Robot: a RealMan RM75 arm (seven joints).
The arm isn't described. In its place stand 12 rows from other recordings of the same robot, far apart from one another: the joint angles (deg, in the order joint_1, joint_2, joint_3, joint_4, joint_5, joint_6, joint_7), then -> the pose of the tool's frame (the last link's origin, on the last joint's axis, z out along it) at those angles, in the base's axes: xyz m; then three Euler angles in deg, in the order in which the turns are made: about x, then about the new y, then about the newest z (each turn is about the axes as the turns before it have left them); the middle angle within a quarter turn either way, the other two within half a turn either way.
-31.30, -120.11, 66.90, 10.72, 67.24, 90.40, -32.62 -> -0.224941 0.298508 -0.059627 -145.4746 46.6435 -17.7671
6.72, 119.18, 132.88, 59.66, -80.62, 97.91, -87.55 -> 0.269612 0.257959 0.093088 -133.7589 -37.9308 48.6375
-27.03, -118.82, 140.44, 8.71, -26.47, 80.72, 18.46 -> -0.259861 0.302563 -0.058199 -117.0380 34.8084 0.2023
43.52, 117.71, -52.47, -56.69, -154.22, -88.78, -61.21 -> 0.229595 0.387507 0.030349 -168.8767 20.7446 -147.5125
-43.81, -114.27, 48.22, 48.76, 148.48, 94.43, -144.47 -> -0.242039 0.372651 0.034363 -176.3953 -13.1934 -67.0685
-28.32, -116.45, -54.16, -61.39, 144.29, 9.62, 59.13 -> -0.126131 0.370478 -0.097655 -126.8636 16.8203 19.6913
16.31, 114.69, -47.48, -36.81, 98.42, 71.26, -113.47 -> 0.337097 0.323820 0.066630 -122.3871 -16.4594 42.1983
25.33, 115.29, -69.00, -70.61, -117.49, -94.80, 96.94 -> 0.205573 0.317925 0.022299 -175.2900 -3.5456 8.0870
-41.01, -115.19, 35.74, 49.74, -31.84, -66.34, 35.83 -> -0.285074 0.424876 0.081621 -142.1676 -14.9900 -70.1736
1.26, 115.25, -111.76, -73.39, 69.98, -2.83, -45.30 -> 0.262770 0.323880 -0.019160 -113.5822 5.1515 47.3467
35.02, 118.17, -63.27, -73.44, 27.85, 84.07, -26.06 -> 0.217580 0.384924 0.050555 -156.1335 23.6282 53.8126
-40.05, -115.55, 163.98, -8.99, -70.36, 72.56, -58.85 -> -0.283246 0.402738 0.046101 -99.8853 21.6148 -70.1080
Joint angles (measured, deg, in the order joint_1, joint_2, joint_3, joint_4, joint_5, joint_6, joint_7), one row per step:
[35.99, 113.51, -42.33, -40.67, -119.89, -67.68, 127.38]
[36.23, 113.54, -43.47, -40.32, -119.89, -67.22, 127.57]
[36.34, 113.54, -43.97, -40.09, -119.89, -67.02, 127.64]
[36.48, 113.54, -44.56, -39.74, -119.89, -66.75, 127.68]
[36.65, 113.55, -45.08, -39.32, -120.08, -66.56, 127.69]
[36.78, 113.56, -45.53, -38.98, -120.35, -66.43, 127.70]
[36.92, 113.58, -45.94, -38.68, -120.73, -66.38, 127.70]
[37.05, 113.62, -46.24, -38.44, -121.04, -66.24, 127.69]
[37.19, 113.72, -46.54, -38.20, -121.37, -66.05, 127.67]
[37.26, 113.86, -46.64, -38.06, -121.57, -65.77, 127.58]
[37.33, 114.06, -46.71, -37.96, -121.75, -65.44, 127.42]
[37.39, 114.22, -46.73, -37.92, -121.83, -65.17, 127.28]
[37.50, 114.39, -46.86, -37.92, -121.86, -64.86, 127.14]
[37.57, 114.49, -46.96, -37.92, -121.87, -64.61, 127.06]
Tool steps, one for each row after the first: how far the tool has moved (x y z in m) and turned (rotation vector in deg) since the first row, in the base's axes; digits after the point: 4 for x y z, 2 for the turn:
[-0.0016, 0.0006, -0.0040, -0.71, -0.51, 0.16]
[-0.0021, 0.0008, -0.0060, -1.06, -0.72, 0.20]
[-0.0025, 0.0009, -0.0085, -1.50, -0.98, 0.23]
[-0.0026, 0.0006, -0.0114, -2.08, -1.32, 0.24]
[-0.0025, 0.0002, -0.0140, -2.65, -1.71, 0.25]
[-0.0024, -0.0003, -0.0165, -3.28, -2.16, 0.31]
[-0.0023, -0.0005, -0.0185, -3.69, -2.54, 0.34]
[-0.0024, -0.0008, -0.0209, -4.11, -2.92, 0.37]
[-0.0023, -0.0008, -0.0226, -4.20, -3.15, 0.36]
[-0.0024, -0.0007, -0.0245, -4.22, -3.38, 0.42]
[-0.0028, -0.0005, -0.0258, -4.16, -3.51, 0.49]
[-0.0037, 0.0001, -0.0271, -4.09, -3.68, 0.67]
[-0.0043, 0.0006, -0.0279, -4.00, -3.81, 0.77]

